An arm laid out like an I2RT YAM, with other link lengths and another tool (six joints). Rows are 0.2 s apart.
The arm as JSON. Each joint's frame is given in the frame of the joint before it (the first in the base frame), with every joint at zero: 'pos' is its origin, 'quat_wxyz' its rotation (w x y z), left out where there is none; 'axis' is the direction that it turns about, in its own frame. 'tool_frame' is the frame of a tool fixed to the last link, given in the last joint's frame.
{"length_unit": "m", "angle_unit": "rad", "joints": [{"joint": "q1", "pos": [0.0, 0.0, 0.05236], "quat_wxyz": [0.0, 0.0, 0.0, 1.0], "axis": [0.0, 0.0, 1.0]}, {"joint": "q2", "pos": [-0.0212, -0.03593, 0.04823], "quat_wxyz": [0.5, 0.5, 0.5, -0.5], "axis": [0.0, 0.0, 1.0]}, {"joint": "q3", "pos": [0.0, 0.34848, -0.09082], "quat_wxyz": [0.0, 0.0, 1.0, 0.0], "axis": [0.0, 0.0, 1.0]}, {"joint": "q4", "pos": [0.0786, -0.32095, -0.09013], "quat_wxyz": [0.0, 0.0, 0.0, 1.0], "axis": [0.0, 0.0, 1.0]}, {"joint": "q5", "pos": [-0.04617, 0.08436, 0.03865], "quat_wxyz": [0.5, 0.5, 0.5, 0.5], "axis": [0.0, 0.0, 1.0]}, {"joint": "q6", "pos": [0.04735, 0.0, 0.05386], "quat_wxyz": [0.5, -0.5, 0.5, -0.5], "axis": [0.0, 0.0, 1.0]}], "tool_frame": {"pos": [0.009, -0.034, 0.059], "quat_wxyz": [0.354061, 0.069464, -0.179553, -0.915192]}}
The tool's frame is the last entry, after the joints.
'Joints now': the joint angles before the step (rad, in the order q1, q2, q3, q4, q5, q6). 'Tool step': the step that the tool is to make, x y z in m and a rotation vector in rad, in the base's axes. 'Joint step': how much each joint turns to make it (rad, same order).
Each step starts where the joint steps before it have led.
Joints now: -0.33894 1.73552 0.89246 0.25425 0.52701 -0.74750
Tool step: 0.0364 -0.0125 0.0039 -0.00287 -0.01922 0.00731
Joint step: -0.00075 0.08836 0.11819 -0.00998 -0.00877 -0.00152
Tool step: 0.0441 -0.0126 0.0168 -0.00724 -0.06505 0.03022
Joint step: 0.00007 0.07681 0.13806 0.00395 -0.03350 -0.00302
